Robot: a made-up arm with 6 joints.
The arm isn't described. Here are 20 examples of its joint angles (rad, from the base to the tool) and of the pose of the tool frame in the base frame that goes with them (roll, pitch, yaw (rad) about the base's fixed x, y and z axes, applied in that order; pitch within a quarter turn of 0, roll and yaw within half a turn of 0; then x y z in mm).
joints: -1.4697 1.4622 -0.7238 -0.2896 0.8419 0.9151
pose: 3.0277 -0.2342 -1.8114 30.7 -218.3 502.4
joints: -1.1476 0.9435 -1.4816 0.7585 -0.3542 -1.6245
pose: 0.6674 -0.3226 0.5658 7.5 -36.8 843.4
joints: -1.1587 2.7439 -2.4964 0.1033 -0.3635 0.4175
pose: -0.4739 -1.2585 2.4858 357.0 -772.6 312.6
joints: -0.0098 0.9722 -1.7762 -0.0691 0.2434 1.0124
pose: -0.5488 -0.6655 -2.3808 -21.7 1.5 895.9
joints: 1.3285 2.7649 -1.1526 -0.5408 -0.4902 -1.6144
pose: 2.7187 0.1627 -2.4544 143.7 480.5 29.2
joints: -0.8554 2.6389 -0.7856 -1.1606 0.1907 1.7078
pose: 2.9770 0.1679 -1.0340 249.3 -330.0 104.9
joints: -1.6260 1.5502 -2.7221 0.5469 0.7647 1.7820
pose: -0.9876 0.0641 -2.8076 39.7 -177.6 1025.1
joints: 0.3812 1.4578 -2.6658 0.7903 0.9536 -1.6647
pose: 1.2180 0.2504 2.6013 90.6 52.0 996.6
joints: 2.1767 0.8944 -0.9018 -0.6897 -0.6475 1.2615
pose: -0.0124 -0.9325 -0.4112 -44.5 -11.7 673.2
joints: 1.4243 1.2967 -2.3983 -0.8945 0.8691 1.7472
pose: -0.9977 -0.4281 -1.1611 35.4 30.2 994.9
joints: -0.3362 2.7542 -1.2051 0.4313 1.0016 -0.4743
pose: -2.3307 0.4650 0.2554 460.6 -145.5 87.7
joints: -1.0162 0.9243 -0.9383 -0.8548 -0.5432 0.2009
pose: 1.1270 -0.3573 1.2573 38.1 -79.9 671.3
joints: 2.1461 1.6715 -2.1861 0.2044 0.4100 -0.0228
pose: 0.7267 -1.2297 -1.5979 -233.2 279.2 857.7
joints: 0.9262 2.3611 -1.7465 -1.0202 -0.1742 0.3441
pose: 2.0988 -0.5775 2.4485 420.4 504.5 354.5
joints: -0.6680 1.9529 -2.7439 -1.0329 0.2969 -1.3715
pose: 0.6935 0.7349 -0.1172 317.4 -344.3 916.2
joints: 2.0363 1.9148 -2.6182 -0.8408 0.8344 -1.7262
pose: 1.4785 1.0735 2.9186 -144.7 396.6 880.3
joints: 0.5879 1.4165 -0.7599 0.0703 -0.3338 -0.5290
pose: 1.8841 -0.7343 2.0114 198.4 115.2 531.2
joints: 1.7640 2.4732 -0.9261 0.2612 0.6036 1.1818
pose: 2.8476 0.2895 0.6526 -125.8 397.5 182.7
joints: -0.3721 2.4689 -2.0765 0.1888 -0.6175 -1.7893
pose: 1.3275 0.3946 1.0318 696.5 -313.8 410.6
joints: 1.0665 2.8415 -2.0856 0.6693 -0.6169 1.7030
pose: -1.6905 0.2700 -0.9892 371.2 667.3 158.3
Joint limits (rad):
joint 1: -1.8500..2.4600
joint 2: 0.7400..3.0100
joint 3: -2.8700..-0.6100
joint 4: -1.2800..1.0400
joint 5: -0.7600..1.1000
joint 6: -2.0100..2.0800
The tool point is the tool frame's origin. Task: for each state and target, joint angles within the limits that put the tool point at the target. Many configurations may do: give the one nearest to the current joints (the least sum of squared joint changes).
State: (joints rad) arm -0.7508 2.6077 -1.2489 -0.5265 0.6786 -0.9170
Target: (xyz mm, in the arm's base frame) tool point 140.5 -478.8 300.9
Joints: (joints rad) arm -1.1817 2.2692 -1.1298 -0.5679 0.7399 -0.9183
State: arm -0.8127 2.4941 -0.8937 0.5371 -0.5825 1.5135
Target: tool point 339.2 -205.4 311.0
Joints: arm -0.5575 2.1158 -0.6100 0.4080 -0.3708 1.4403
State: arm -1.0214 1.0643 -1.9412 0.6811 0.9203 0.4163
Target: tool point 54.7 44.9 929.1
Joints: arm -1.2936 1.0684 -2.0467 0.8511 0.9258 0.4361
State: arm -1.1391 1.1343 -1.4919 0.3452 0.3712 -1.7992
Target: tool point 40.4 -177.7 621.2
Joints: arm -1.3171 1.1816 -0.9591 0.2812 0.4313 -1.7802
